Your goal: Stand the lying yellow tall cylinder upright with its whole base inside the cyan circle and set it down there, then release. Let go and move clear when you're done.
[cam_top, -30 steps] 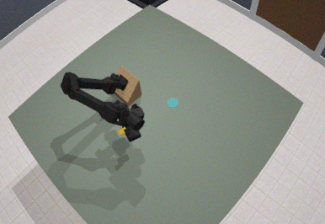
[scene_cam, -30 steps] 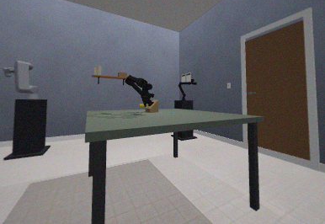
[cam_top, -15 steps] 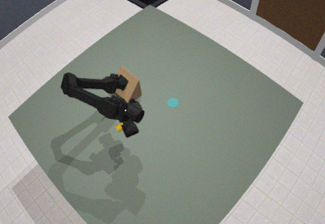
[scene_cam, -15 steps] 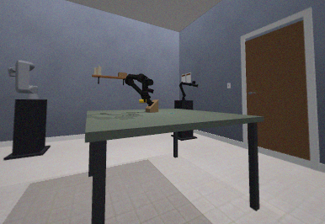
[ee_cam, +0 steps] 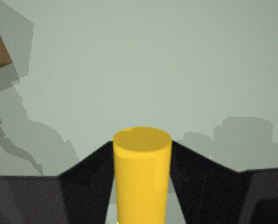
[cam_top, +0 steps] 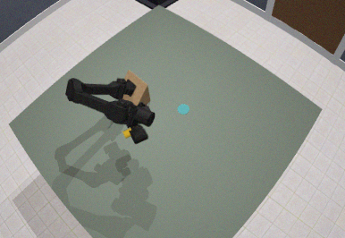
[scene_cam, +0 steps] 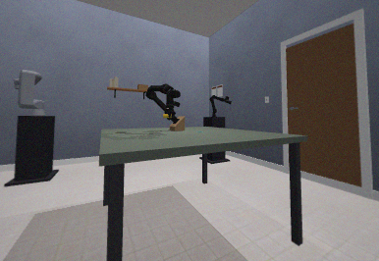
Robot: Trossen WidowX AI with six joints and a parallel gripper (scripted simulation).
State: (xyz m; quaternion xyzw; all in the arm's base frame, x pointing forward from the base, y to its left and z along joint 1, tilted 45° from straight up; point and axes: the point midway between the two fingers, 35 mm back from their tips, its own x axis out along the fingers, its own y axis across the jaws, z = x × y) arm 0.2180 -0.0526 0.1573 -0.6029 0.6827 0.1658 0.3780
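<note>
Right now my hand is 20 mm short of the cyan circle, 280 mm to the right of it and 160 mm above it. From my hand the other things lie so: yellow tall cylinder (10 mm behind, 20 mm to the right, 20 mm below).
</note>
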